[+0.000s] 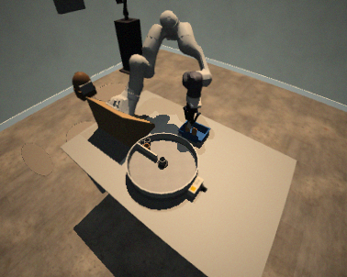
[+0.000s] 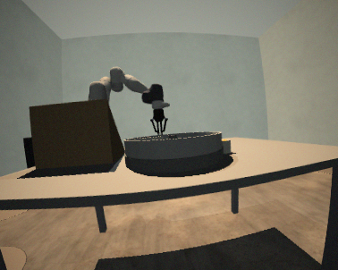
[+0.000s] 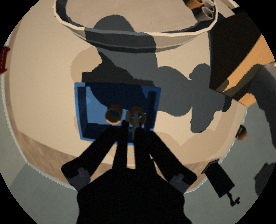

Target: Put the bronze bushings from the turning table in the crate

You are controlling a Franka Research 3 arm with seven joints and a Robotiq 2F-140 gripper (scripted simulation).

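Right now my hand is 5 cm above the blue crate and 4 cm short of it. From my hand the other things lie so: round grey turning table: 36 cm to the right, 2 cm below, 2 cm ahead.
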